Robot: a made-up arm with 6 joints.
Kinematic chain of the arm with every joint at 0, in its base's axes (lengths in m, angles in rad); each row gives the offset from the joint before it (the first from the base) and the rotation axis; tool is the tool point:
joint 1: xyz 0 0 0.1 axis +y
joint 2: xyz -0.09 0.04 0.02 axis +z
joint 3: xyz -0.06 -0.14 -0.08 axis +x
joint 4: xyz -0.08 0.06 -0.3 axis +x
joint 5: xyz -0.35 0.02 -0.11 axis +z
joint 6: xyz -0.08 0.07 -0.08 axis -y
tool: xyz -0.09 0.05 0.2
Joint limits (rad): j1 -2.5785..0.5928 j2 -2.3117..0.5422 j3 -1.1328..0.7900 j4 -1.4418..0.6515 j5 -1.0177..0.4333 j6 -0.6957..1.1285
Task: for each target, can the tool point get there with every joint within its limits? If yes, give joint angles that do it. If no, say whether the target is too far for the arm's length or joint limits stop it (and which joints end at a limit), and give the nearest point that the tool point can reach.
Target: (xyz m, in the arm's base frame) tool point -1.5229 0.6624 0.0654
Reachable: no: too far | nearest point -1.0485 0.4554 0.0762 | short by 0.518 m
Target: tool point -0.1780 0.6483 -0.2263
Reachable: yes | joints -0.1898 -0.9161 0.5359 -0.6382 -0.4241 -0.1279
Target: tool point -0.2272 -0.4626 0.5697
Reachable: no: joint limits stop it (at a limit: joint 1, joint 2, joint 3, joint 4) | nearest point -0.5100 -0.1181 0.4366 | short by 0.465 m
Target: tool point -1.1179 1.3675 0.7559
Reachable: no: too far | nearest point -0.7368 0.7814 0.3704 | short by 0.798 m
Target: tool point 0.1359 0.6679 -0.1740
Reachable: yes | joints -0.5699 -1.6548 -0.0373 0.3438 0.2498 -0.2655
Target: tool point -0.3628 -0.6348 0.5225
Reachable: no: joint limits stop it (at a limit: joint 1, joint 3, joint 4, joint 5, joint 6) | nearest point -0.5571 -0.7501 0.3708 | short by 0.272 m
